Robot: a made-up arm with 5 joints. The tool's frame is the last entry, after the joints.
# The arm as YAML. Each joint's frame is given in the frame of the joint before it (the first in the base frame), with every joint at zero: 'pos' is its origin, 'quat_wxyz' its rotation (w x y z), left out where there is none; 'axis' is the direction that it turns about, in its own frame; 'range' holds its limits. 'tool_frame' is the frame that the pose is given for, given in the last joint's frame.
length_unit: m
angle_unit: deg
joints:
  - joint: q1
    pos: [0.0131, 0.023, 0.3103]
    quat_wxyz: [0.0, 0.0, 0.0, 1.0]
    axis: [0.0, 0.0, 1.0]
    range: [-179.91, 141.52]
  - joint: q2
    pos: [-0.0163, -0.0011, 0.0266]
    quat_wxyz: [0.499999, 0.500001, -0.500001, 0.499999]
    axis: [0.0, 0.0, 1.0]
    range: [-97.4, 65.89]
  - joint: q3
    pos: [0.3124, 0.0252, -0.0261]
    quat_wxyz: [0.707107, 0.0, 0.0, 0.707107]
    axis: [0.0, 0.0, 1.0]
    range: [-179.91, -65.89]
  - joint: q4
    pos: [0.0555, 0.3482, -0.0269]
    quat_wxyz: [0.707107, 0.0, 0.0, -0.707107]
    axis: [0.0, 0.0, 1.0]
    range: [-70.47, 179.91]
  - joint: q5
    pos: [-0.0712, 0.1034, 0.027]
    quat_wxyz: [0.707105, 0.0, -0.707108, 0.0]
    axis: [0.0, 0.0, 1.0]
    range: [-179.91, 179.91]
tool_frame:
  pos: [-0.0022, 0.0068, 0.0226]
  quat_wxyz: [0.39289, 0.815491, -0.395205, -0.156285]
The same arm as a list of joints. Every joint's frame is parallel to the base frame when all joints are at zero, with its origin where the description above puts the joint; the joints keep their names.
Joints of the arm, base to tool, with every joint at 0 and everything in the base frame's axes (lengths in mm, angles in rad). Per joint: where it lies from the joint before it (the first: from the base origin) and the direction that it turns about. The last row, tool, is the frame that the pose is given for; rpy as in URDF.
q1: offset 13.1 23 310.3 axis +z
q2: offset 16.3 1.1 26.6 axis +y
q3: offset 25.2 -26.1 312.4 axis +y
q4: offset 55.5 -26.9 -348.2 axis +y
q5: offset 103.4 27 -71.2 axis -z
tool: offset 6.8 -2.2 -22.6 rpy -0.8718 0.0557 2.4474
Joint limits (rad, base to tool): -3.14..2.47 -1.7..1.15 -3.14..-1.15 -1.2299..3.14 -3.14..3.14

